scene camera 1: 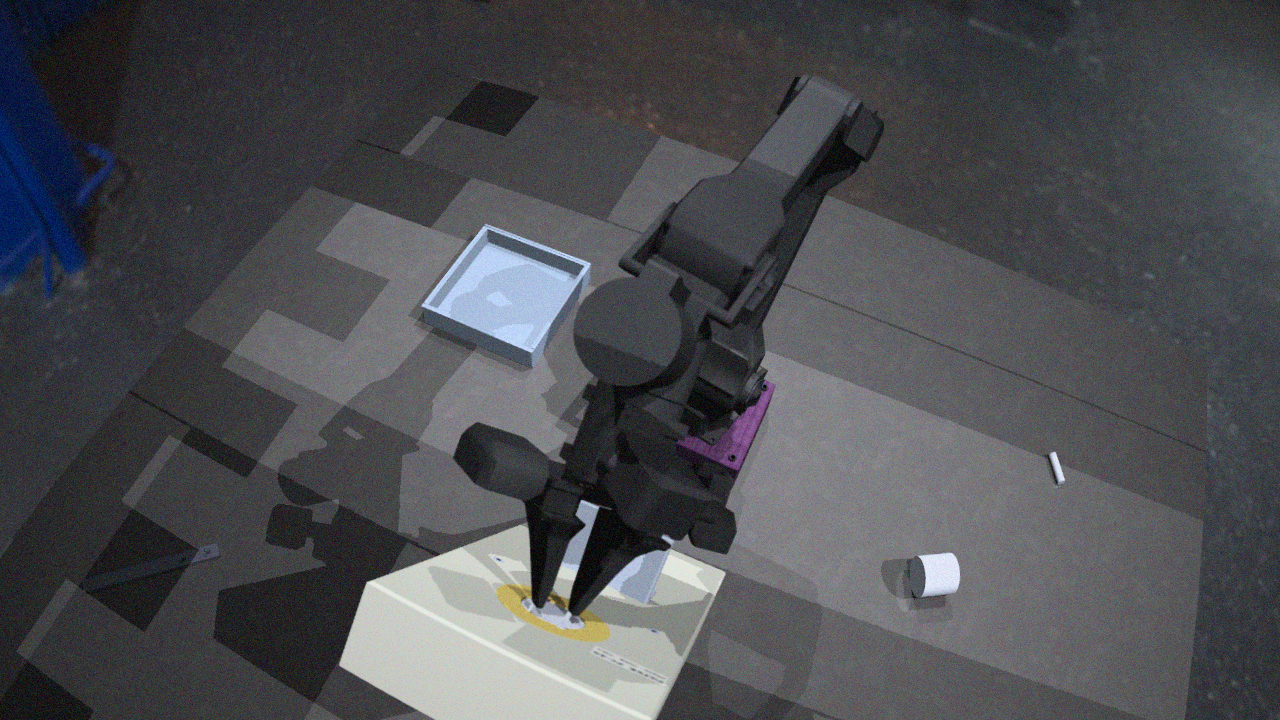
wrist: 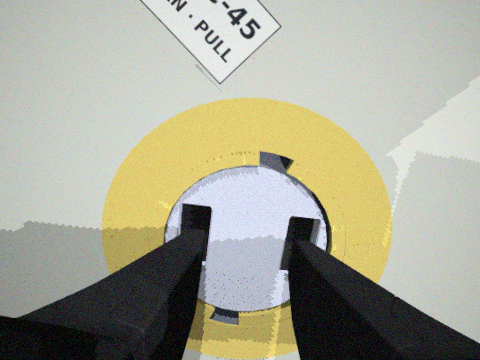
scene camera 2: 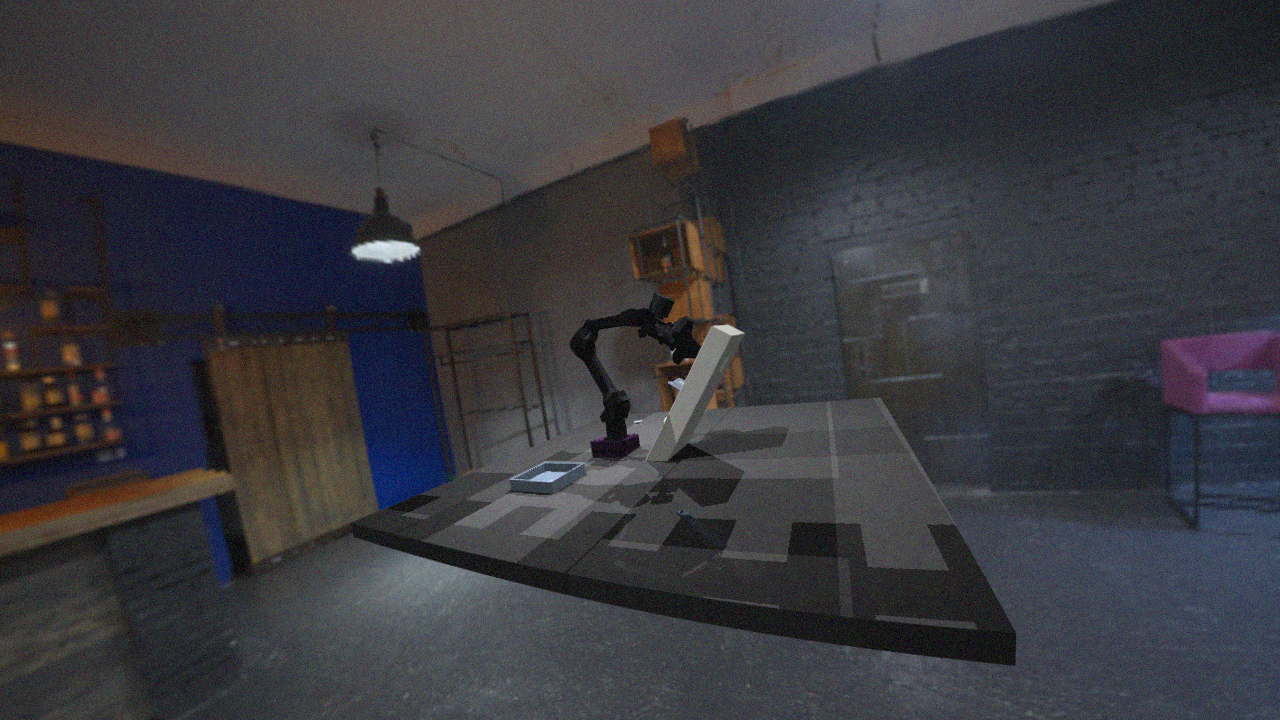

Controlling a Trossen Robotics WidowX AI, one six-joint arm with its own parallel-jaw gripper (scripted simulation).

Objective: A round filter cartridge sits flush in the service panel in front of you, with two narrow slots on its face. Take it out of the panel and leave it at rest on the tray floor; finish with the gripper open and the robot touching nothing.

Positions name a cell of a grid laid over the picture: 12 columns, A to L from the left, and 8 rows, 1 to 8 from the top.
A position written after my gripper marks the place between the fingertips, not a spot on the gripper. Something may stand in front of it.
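Note:
I can see my gripper (scene camera 1: F7), (wrist: G6), (scene camera 2: G4). There is a cream service panel (scene camera 1: E8), which also appears in the wrist view (wrist: C3) and in scene camera 2 (scene camera 2: G4). A round filter cartridge (scene camera 1: F7) is here too, and the wrist view has the cartridge (wrist: G5) as well, while scene camera 2 does not show the cartridge, hidden by the cream service panel. And I see a light blue tray (scene camera 1: E4).

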